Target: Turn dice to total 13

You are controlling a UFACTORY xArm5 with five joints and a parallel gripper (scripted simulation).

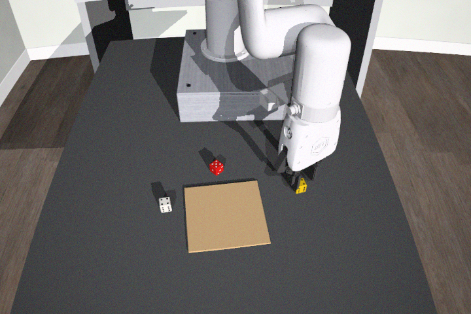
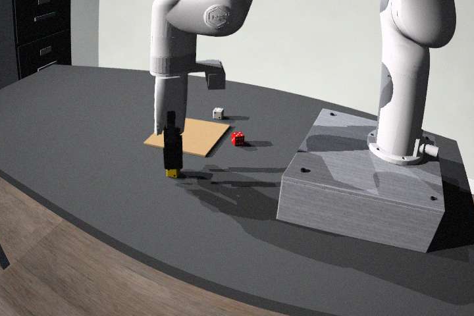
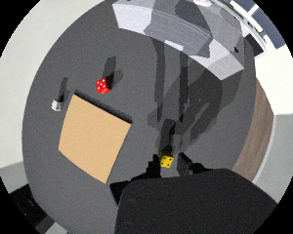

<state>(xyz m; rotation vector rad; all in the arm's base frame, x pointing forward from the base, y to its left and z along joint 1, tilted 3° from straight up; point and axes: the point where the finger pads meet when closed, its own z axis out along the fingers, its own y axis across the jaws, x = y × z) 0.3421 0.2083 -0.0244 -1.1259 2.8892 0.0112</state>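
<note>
Right now my hand is 40 mm above the yellow die. Round my hand: red die: 160 mm to the right, 40 mm below, 20 mm behind; tan mat: 130 mm to the right, 80 mm ahead, 40 mm below; white die: 240 mm to the right, 90 mm ahead, 40 mm below.
</note>
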